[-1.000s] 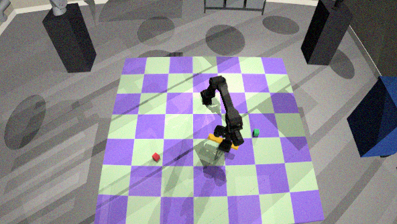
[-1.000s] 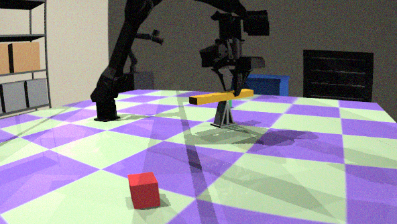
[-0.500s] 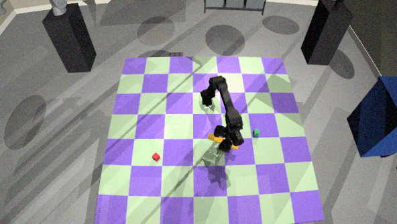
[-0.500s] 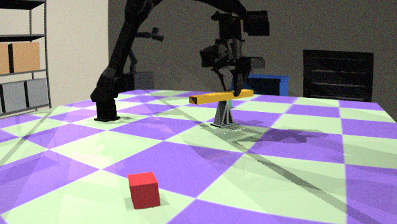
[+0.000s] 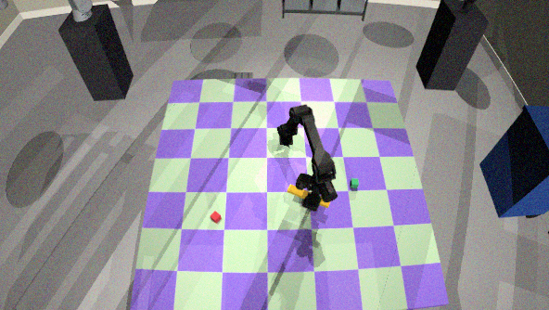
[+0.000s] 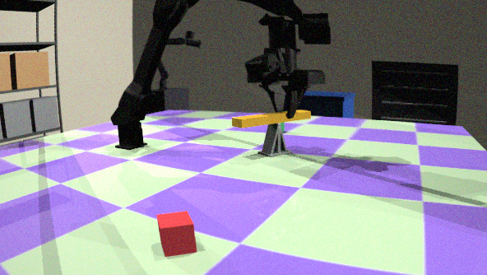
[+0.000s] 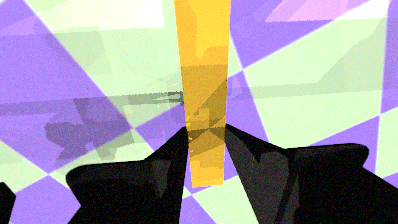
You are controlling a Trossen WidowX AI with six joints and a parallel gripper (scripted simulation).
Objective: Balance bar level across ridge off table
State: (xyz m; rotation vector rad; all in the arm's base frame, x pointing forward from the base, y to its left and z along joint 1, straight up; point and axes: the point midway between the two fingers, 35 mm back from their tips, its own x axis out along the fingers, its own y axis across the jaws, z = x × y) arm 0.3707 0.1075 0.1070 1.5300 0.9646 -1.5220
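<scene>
The yellow bar lies 1 cm behind my gripper tip and 3 cm to the right of it. Also, from my gripper tip: green cube (10 cm behind, 20 cm to the left, 6 cm below); grey triangular ridge (1 cm behind, 3 cm to the right, 1 cm below); red cube (6 cm ahead, 43 cm to the right, 6 cm below).
</scene>
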